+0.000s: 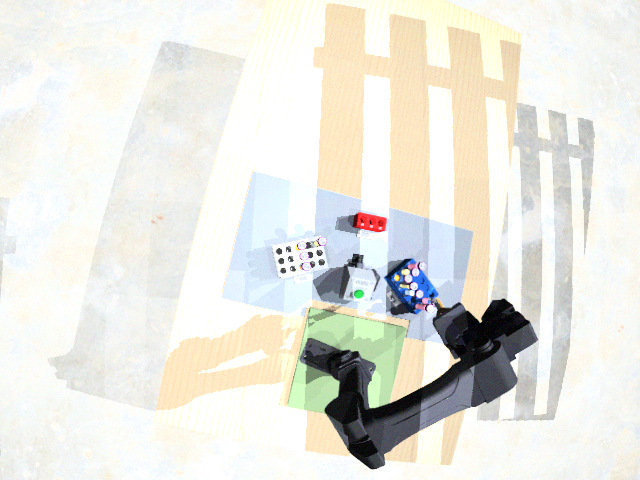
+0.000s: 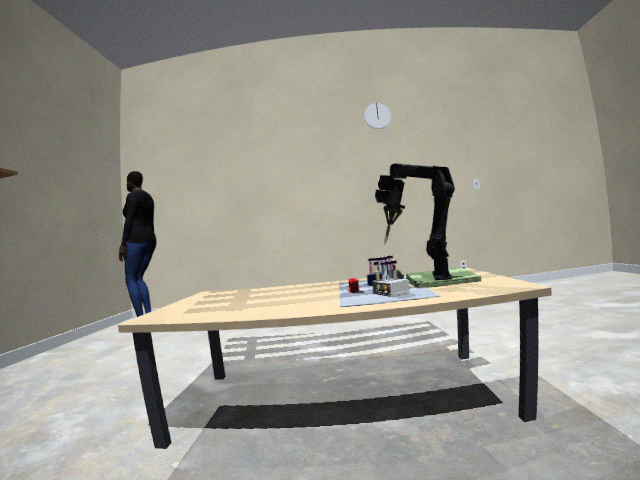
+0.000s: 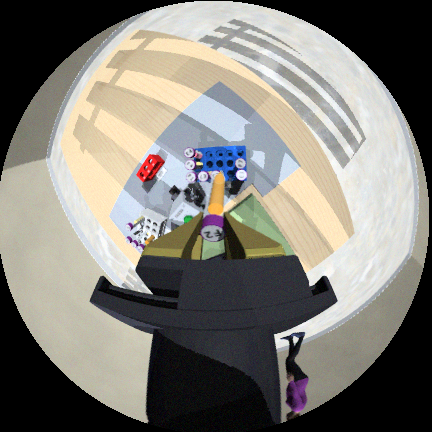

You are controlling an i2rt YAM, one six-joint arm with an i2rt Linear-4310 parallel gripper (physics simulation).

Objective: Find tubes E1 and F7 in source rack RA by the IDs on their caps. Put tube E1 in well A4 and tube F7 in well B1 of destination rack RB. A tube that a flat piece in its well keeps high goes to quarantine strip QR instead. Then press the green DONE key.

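Frame: origin at the arm's base, x left, y down, z back, level; millimetres.
Seen in the pictures: gripper, between the fingertips: (image 1: 441, 313) (image 2: 389, 224) (image 3: 213, 217); arm's base, origin of its link: (image 1: 337, 362) (image 2: 441, 276).
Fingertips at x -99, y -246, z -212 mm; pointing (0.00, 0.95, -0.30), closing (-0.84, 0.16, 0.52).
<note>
Pixels of each thing's top centre, then the offset from my fingertips to it. "spot": a spot on its surface instead. Level surfaces: height alone.
- purple-rimmed cap, a spot on its surface: (image 3: 213, 231) spot: dx -2, dy -23, dz +5 mm
- blue rack, centre of its top: (image 3: 219, 163) (image 1: 414, 286) (image 2: 382, 272) dx -11, dy +220, dz -57 mm
- white rack, centre of its top: (image 1: 300, 256) (image 3: 146, 233) (image 2: 390, 280) dx +307, dy +220, dz -5 mm
- red three-well strip, centre of its top: (image 1: 372, 221) (image 3: 145, 167) (image 2: 353, 279) dx +170, dy +220, dz -169 mm
- green key, centre of its top: (image 1: 359, 293) (image 3: 186, 220) dx +133, dy +196, dz +21 mm
- grey console, centre of its top: (image 1: 362, 285) (image 3: 179, 215) (image 2: 392, 267) dx +138, dy +186, dz +0 mm
- blue-grey mat, height of its surface: dy +270 mm
My gripper (image 1: 442, 308) (image 2: 388, 223) (image 3: 213, 217) is shut on a tube with orange contents and a purple-rimmed cap (image 3: 213, 231). The cap's ID starts with F; its second character looks like 7 or 2. The tube hangs well above the table, near the blue rack (image 1: 432, 290) (image 2: 370, 279) (image 3: 215, 159), which bears several capped tubes. The white rack (image 1: 285, 264) (image 2: 398, 287) bears several tubes, some with orange or yellow contents. The red three-well strip (image 1: 370, 222) (image 2: 353, 285) (image 3: 150, 168) stands apart. The green key (image 1: 358, 293) (image 3: 188, 219) is on a grey console. Tube E1 cannot be picked out; rack labels are unreadable.
The grey console (image 1: 361, 277) stands between the two racks, with a black part at its back. Racks, strip and console are on a blue-grey mat (image 1: 258, 206). The arm's base stands on a green board (image 1: 320, 330). A person (image 2: 138, 217) stands beyond the table.
</note>
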